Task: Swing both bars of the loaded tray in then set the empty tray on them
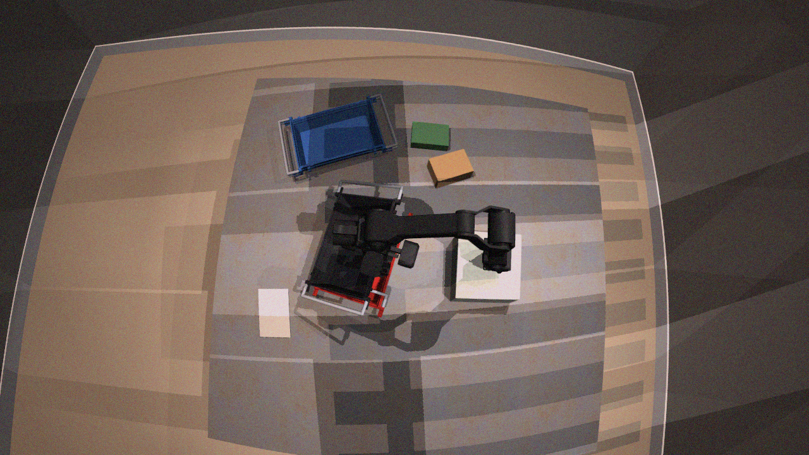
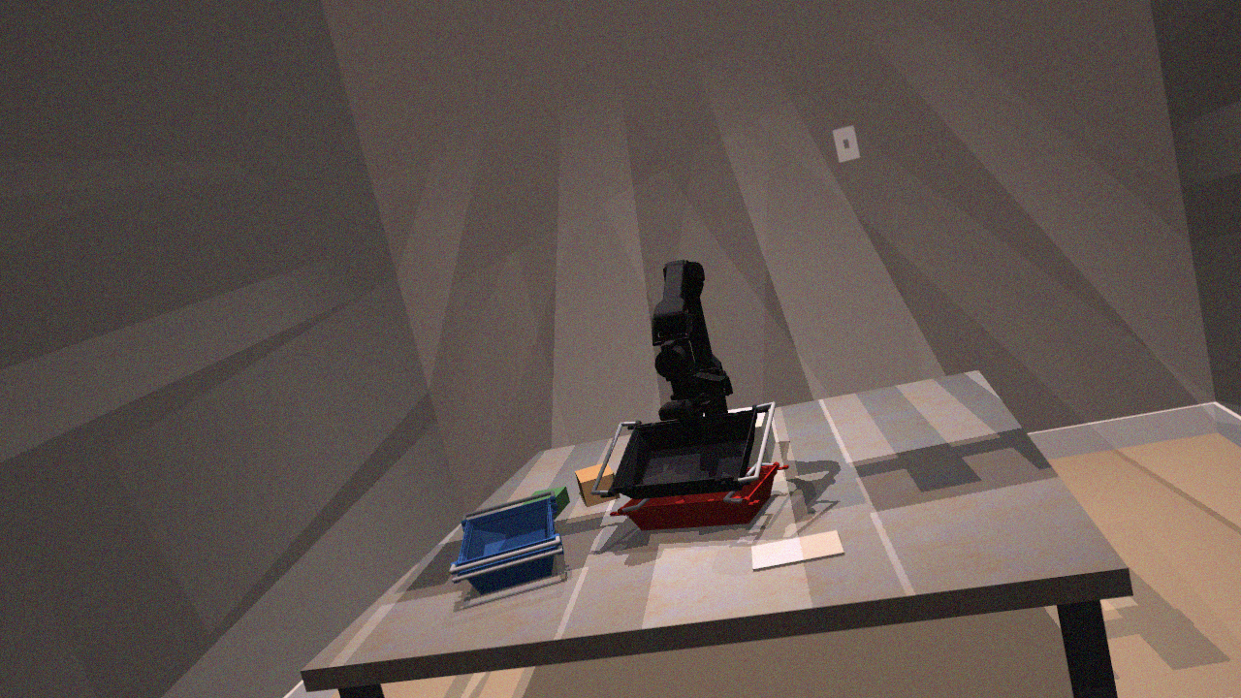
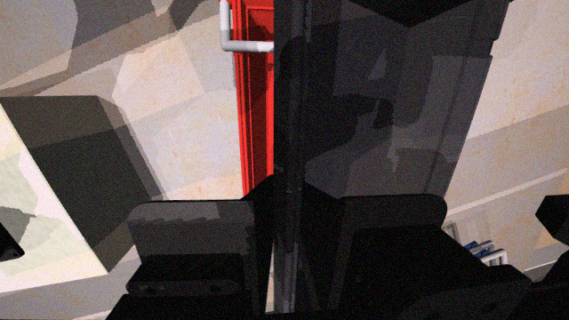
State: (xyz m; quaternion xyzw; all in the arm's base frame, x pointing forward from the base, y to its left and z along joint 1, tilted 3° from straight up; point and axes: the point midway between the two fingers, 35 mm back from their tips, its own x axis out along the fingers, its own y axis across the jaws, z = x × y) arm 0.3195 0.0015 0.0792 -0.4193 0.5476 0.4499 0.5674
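Right now my gripper tip is 8 cm short of the black tray, 2 cm to the left of it and 1 cm above it. From my gripper tip the other things lie so: orange block 20 cm behind, 30 cm to the right, 11 cm below; then green block 14 cm behind, 42 cm to the right, 12 cm below; then pale card 32 cm ahead, 18 cm to the left, 14 cm below.
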